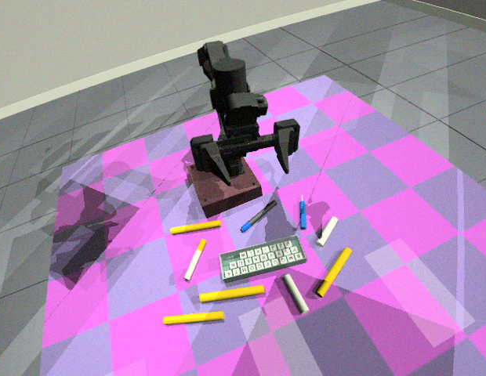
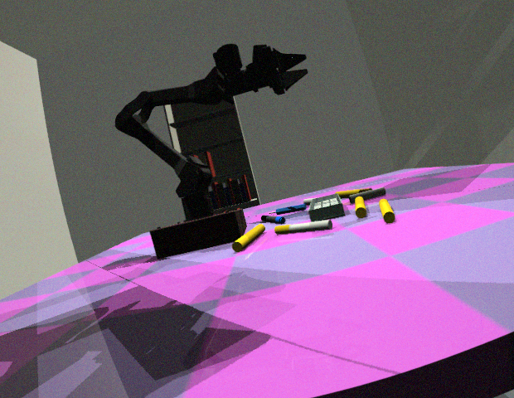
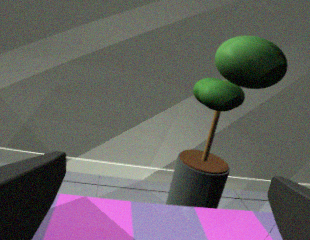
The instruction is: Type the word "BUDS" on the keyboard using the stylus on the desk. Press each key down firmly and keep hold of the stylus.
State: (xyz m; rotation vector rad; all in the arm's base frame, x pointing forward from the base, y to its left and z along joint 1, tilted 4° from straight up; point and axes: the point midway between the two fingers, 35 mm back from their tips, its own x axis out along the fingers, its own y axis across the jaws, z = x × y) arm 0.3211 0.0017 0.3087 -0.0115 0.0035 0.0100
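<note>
My gripper tip is 170 mm past the blue stick, 140 mm to the right of it and 350 mm above it. Also, from my gripper tip: blue-tipped stick: 170 mm behind, 10 mm to the right, 350 mm below.
</note>
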